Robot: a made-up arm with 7 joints.
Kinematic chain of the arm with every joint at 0, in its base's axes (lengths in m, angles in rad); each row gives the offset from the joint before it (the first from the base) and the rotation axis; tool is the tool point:
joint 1: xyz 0 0 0 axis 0 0.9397 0.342
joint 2: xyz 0 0 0 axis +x
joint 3: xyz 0 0 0 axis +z
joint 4: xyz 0.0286 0 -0.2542 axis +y
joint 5: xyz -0.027 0 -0.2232 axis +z
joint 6: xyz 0 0 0 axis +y
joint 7: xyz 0 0 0 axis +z
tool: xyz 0 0 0
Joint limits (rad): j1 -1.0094..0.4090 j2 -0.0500..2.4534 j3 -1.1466..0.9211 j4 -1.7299..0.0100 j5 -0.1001..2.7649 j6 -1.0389..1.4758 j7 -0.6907..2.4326
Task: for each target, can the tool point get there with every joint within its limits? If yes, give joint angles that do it. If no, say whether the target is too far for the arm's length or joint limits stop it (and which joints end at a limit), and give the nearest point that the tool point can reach.
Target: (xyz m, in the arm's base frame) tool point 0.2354 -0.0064 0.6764
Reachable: no: too far | nearest point 0.1265 0.0917 0.3983 | short by 0.314 m
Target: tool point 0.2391 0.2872 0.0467
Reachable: yes | joints -0.0741 1.3543 0.3758 -1.5766 1.6142 0.4816 1.7357
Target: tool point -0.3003 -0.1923 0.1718
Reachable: no: joint limits stop it (at a limit: joint 1, joint 2, joint 3, joint 4) | nearest point -0.1711 0.0035 0.3084 | short by 0.271 m
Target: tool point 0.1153 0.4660 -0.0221
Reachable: yes | joints -0.3692 1.5599 -0.8097 -0.2679 2.2876 0.4090 0.1263
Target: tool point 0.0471 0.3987 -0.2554
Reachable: yes | joints 0.1583 1.1155 -0.4073 -0.5159 0.8720 -0.6300 1.2914
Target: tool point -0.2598 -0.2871 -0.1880
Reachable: no: joint limits stop it (at a limit: joint 1, joint 2, joint 3) | nearest point 0.0039 -0.2280 -0.3381 | short by 0.309 m
